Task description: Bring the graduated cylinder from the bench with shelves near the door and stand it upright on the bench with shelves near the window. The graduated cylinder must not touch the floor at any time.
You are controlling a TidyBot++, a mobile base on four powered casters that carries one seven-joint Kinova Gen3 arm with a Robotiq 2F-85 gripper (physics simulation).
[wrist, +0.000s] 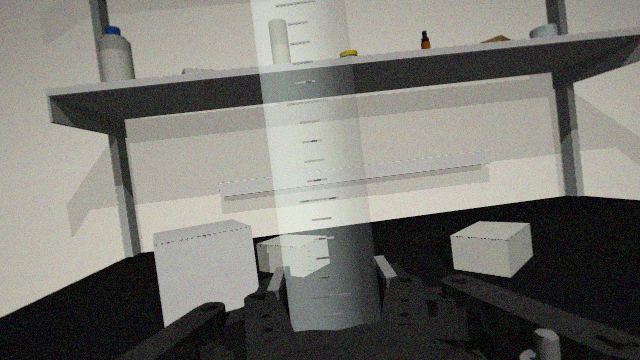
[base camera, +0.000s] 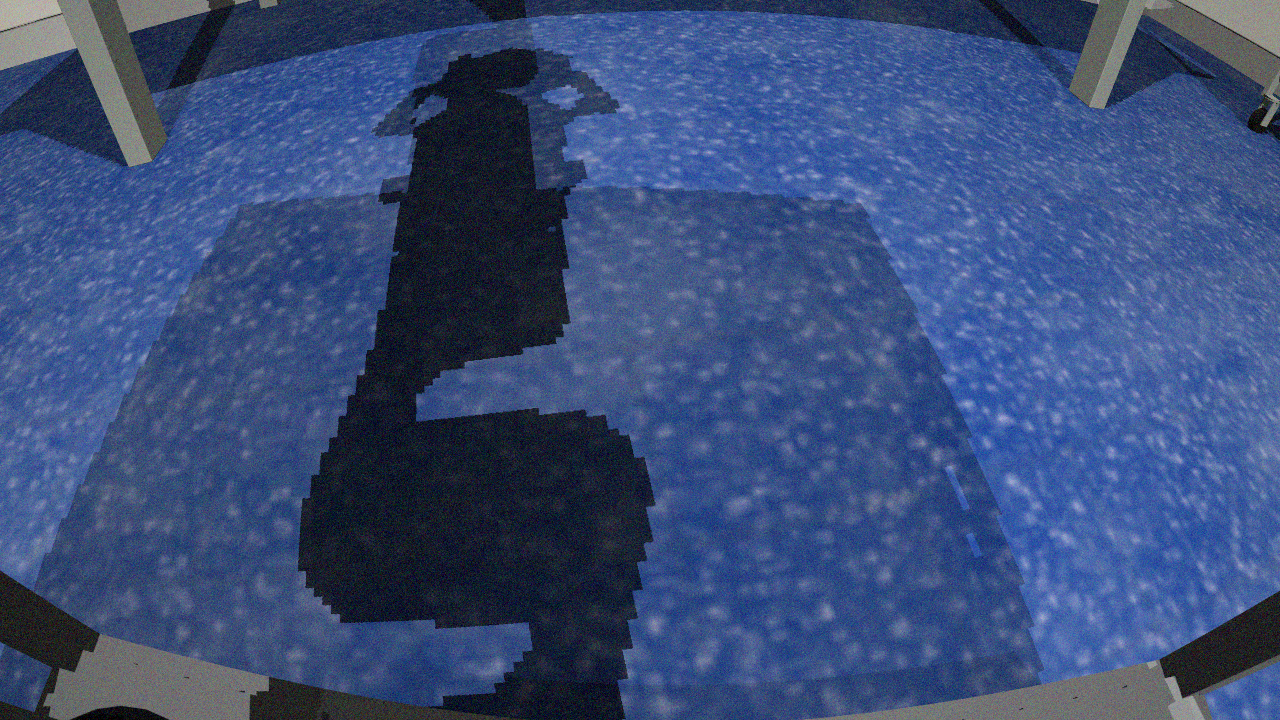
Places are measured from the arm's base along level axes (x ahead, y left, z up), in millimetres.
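Pixels of known places: gripper, fingertip midpoint: (wrist: 331, 279).
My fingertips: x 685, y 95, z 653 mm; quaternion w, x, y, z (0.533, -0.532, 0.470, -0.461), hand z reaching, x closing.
Note:
For each thing: its top centre in the pictures, then the offset to it from my fingertips. "*": a spot on its surface instead. Level surfaces: height alone.
- graduated cylinder, surface spot: (wrist: 320, 200) * dz +46, dx -40, dy -5 mm
- bench with a dark top, surface height: dz -135 mm
- shelf, surface height: dz +303 mm
- blue-capped bottle, surface spot: (wrist: 116, 57) * dz +410, dx +567, dy +558 mm
- castor, top centre: (base camera: 1266, 110) dz -999, dx +425, dy -1369 mm
The graduated cylinder (wrist: 320, 200) is clear, with dark tick marks. It rises from between the fingers to the top of the wrist view, nearly upright in that view. My gripper (wrist: 331, 279) is shut on it, one finger pad on each side. The cylinder's base is hidden behind the gripper body. A bench with a dark top (wrist: 415, 225) and a shelf (wrist: 200, 90) above it stands in front of the gripper. The frames do not tell whether the cylinder touches the bench top. The gripper and the cylinder do not show directly in the base camera.
White boxes (wrist: 205, 270) (wrist: 492, 247) stand on the bench top at left and right; another white box shows through the cylinder. The shelf holds a blue-capped bottle (wrist: 116, 57) and small items. In the base camera, bench legs (base camera: 120, 89) (base camera: 1108, 53) stand at far left and right; a castor (base camera: 1260, 116) is far right.

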